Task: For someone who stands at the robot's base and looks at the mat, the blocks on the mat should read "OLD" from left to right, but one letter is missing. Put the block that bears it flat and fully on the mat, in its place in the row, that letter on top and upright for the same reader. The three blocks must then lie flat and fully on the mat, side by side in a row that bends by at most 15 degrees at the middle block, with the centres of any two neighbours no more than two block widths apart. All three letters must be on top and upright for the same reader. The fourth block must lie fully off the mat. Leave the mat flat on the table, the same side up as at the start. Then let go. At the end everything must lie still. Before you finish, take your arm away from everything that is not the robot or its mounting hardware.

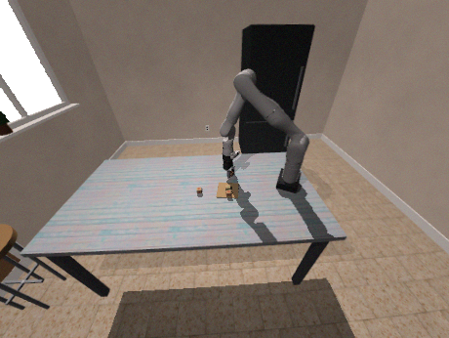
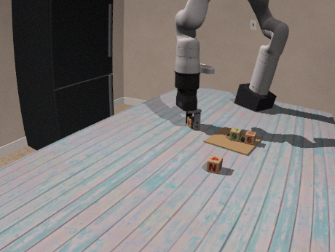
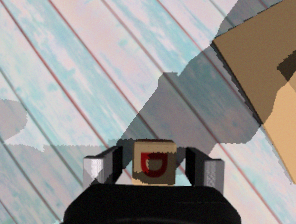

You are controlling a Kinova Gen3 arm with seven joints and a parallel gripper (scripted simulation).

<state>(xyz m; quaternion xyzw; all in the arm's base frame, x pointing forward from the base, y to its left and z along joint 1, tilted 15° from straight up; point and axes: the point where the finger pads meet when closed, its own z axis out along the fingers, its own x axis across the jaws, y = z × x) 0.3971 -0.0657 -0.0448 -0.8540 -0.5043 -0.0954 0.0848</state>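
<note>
Right now the red d block is right at my hand. Also, from my hand: green l block: 160 mm to the left; then tan mat: 160 mm to the left, 20 mm below; then red o block: 210 mm to the left, 10 mm behind.
</note>
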